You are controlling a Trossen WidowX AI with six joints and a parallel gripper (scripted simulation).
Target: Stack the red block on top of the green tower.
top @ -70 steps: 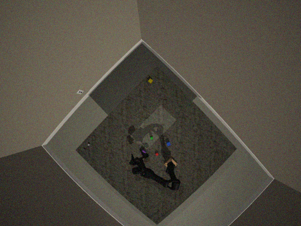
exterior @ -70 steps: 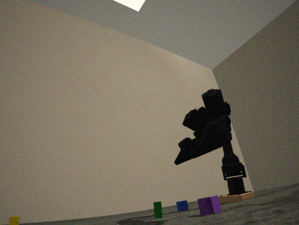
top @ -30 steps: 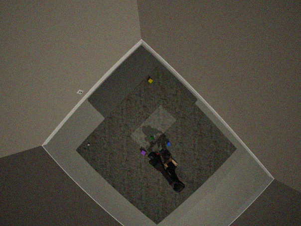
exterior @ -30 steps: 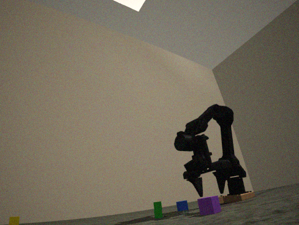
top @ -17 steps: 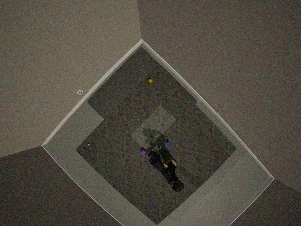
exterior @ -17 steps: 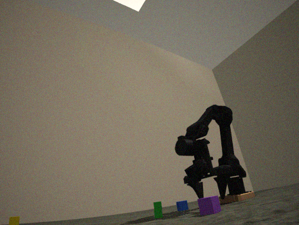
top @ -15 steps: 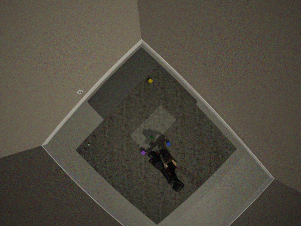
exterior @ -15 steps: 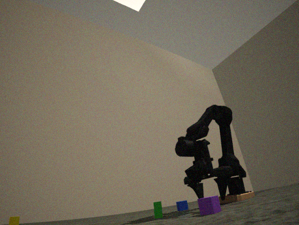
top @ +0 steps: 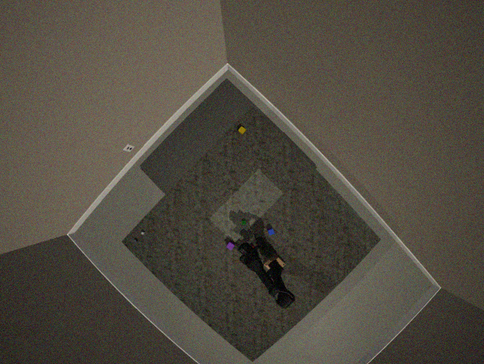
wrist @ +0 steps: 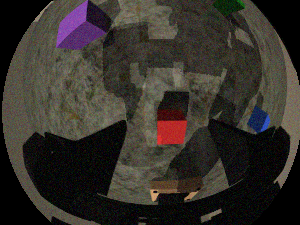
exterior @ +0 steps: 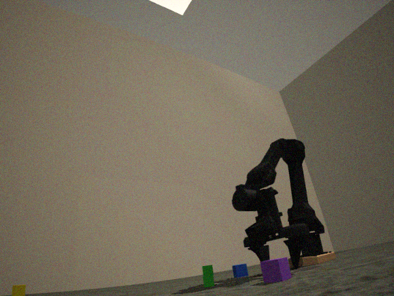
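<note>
Right now the purple block is 110 mm ahead of my gripper tip, 100 mm to the left of it and 10 mm above it. Also, from my gripper tip: yellow block 640 mm ahead, 430 mm to the right, 10 mm above; then red block 10 mm above; then blue block 160 mm to the right, 10 mm ahead, 10 mm above.
</note>
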